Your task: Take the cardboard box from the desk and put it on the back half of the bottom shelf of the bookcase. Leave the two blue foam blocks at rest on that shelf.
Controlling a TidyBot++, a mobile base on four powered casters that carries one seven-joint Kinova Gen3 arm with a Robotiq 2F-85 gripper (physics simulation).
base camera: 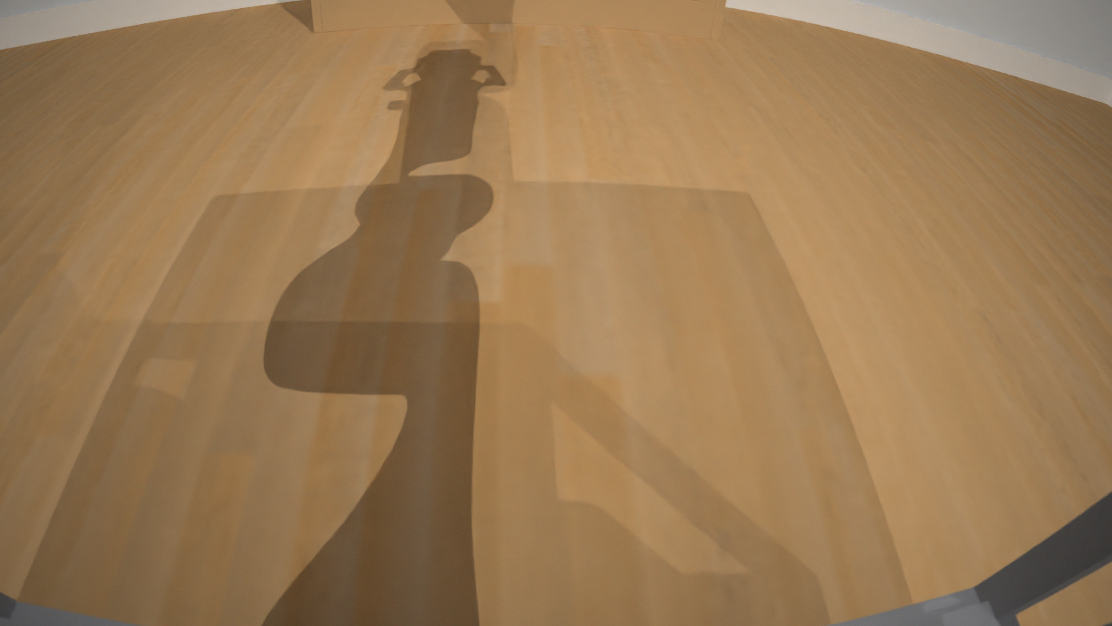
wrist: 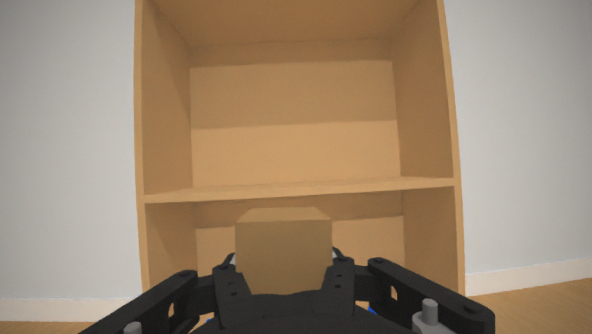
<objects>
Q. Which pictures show the cardboard box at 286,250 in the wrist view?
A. The wrist view only.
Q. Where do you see a bookcase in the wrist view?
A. At 219,100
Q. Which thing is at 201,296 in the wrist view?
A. My gripper.
</objects>
